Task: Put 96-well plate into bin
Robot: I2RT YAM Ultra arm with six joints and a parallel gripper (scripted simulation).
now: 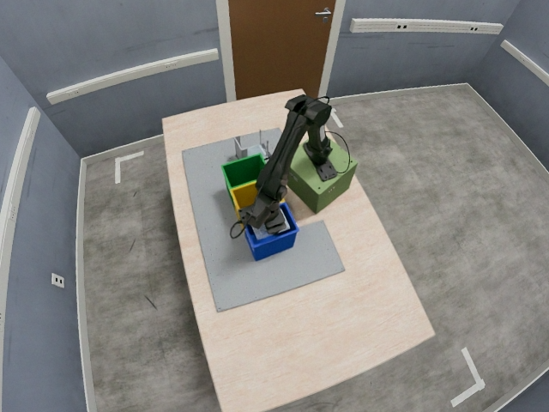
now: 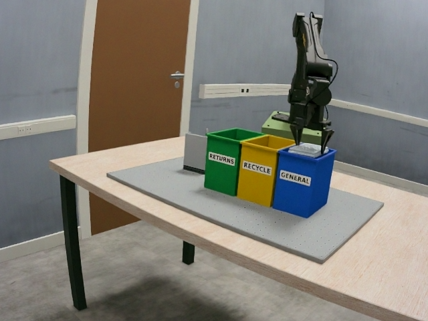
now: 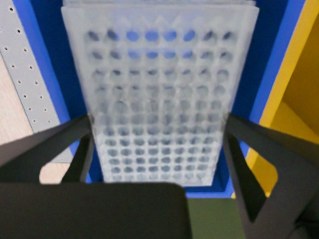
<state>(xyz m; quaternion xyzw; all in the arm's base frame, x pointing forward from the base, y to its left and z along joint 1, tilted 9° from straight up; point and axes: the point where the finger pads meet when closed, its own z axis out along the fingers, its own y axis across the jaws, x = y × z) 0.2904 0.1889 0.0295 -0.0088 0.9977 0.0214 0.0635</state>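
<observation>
My gripper is now 100 mm above the blue general bin. The rest, counted from my hand: clear 96-well plate (10 mm below); yellow recycle bin (130 mm to the right, 100 mm below, 10 mm ahead); green returns bin (260 mm to the right, 100 mm below, 10 mm ahead).
</observation>
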